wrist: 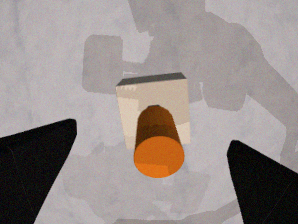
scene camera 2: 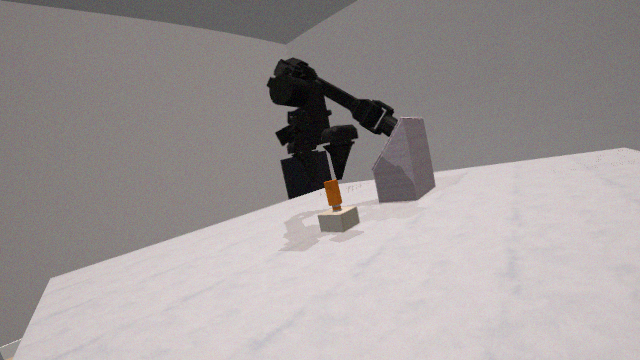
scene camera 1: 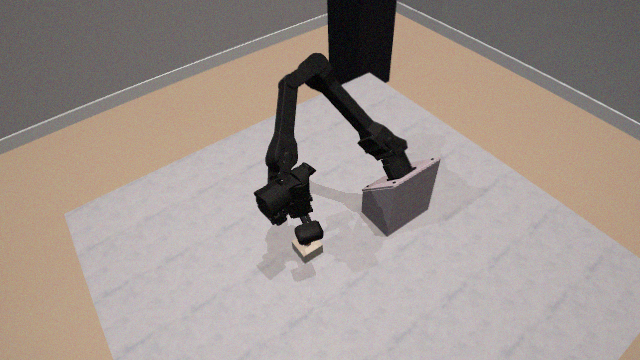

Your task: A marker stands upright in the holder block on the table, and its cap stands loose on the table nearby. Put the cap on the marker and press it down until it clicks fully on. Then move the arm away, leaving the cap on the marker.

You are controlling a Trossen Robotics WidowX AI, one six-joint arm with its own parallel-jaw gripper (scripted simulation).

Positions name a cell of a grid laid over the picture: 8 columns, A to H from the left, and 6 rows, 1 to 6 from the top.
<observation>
my gripper: wrist E4; scene camera 2 E4; scene camera 1 D4
</observation>
